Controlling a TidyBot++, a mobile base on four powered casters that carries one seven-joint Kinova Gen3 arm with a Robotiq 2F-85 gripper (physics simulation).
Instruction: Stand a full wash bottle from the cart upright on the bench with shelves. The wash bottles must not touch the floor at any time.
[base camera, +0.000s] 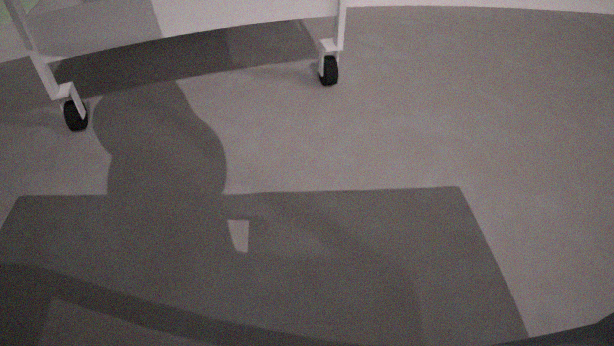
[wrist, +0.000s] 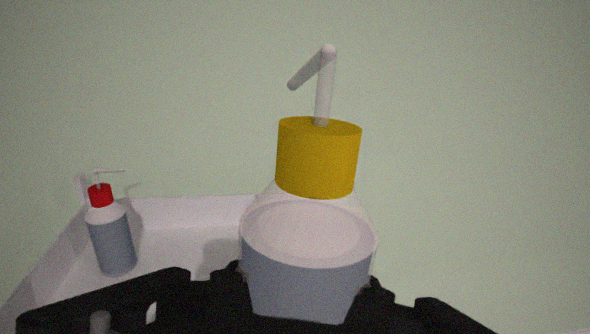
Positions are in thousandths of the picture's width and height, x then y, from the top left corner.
In view: the gripper (wrist: 513, 831) and a white three-tier cart (base camera: 79, 111).
The white three-tier cart shows as well in the wrist view (wrist: 338, 699).
